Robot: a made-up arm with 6 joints. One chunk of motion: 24 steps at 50 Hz.
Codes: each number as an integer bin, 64 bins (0 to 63) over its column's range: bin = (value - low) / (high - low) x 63, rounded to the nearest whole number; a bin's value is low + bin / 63 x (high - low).
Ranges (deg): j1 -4..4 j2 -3..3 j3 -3..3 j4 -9..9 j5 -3..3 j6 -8..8
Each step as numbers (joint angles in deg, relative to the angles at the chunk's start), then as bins.
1 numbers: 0.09 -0.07 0.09 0.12 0.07 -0.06
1 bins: 32 31 32 32 32 31
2 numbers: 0.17 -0.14 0.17 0.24 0.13 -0.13
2 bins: 33 30 33 32 33 31
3 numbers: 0.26 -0.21 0.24 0.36 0.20 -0.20
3 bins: 34 29 34 33 34 31
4 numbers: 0.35 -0.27 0.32 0.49 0.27 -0.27
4 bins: 34 29 35 33 34 30
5 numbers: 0.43 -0.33 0.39 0.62 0.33 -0.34
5 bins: 35 28 36 34 35 30
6 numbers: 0.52 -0.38 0.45 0.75 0.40 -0.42
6 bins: 36 28 36 34 36 30
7 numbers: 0.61 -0.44 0.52 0.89 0.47 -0.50
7 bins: 36 27 37 35 36 30
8 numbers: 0.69 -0.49 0.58 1.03 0.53 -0.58
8 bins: 37 26 38 35 37 29
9 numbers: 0.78 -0.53 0.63 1.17 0.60 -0.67
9 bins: 38 26 38 36 38 29
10 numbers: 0.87 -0.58 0.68 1.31 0.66 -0.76
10 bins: 38 25 39 36 38 29
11 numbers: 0.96 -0.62 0.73 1.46 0.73 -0.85
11 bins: 39 25 39 37 39 28
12 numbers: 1.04 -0.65 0.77 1.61 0.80 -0.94
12 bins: 40 25 40 37 40 28
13 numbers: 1.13 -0.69 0.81 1.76 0.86 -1.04
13 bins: 40 24 40 38 41 27
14 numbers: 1.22 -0.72 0.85 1.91 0.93 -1.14
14 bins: 41 24 40 38 41 27
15 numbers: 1.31 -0.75 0.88 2.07 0.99 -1.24
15 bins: 42 24 41 39 42 27
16 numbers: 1.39 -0.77 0.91 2.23 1.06 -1.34
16 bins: 42 23 41 39 43 26
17 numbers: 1.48 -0.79 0.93 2.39 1.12 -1.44
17 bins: 43 23 41 40 43 26
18 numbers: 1.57 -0.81 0.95 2.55 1.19 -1.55
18 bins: 44 23 41 40 44 25
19 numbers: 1.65 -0.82 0.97 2.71 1.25 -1.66
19 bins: 44 23 42 41 45 25
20 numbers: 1.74 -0.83 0.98 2.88 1.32 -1.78
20 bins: 45 23 42 42 45 24
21 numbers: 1.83 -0.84 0.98 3.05 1.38 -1.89
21 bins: 46 23 42 42 46 24
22 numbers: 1.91 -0.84 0.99 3.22 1.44 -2.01
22 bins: 47 23 42 43 47 24
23 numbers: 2.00 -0.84 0.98 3.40 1.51 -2.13
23 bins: 47 23 42 43 47 23
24 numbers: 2.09 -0.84 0.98 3.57 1.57 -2.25
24 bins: 48 23 42 44 48 23
